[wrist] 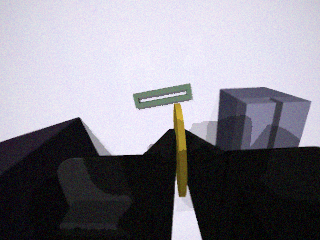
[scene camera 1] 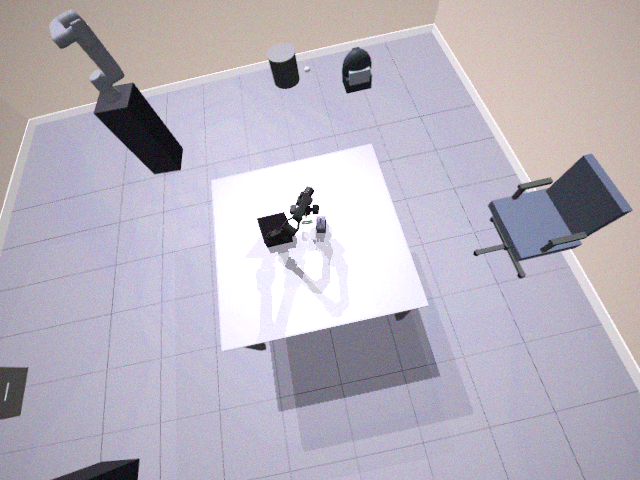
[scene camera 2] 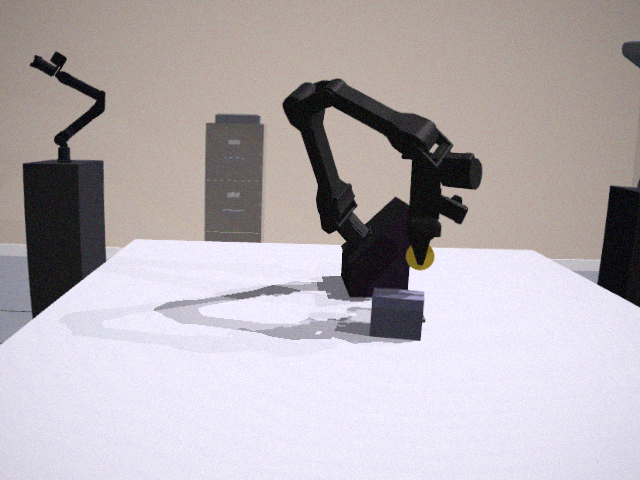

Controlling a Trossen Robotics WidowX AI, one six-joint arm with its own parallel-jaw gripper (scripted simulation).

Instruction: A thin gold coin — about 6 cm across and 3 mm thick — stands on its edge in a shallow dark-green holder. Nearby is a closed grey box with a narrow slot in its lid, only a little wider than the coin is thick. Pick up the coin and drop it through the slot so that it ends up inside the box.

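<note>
A coin [wrist: 178,122] is being carried by my gripper [scene camera 2: 420,264]. The wrist view shows me that gripper too [wrist: 176,134].
</note>
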